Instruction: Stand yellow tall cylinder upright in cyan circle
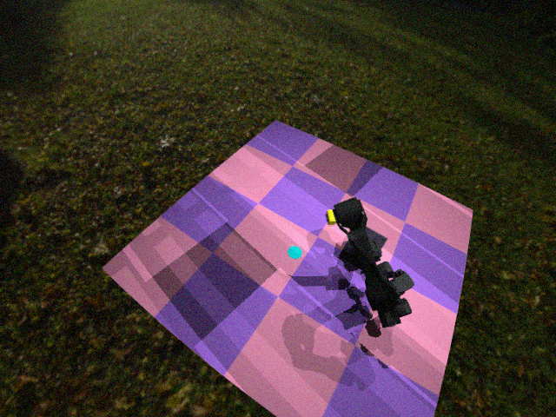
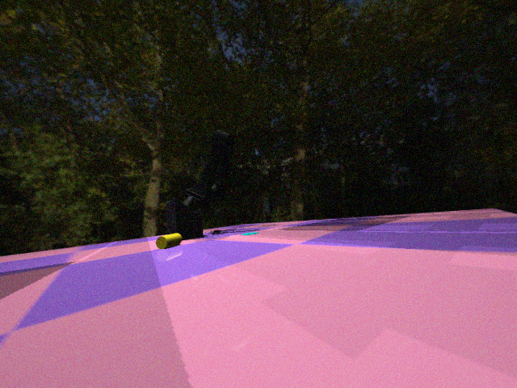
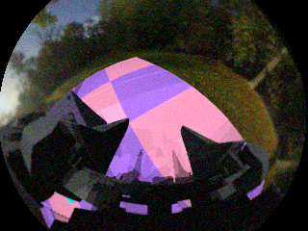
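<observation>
Right now my gripper tip is 41 cm short of the cyan circle, 7 cm to the right of it and 10 cm above it. From my gripper tip the other things lie so: cylinder 37 cm ahead, 18 cm to the right, 8 cm below.
</observation>
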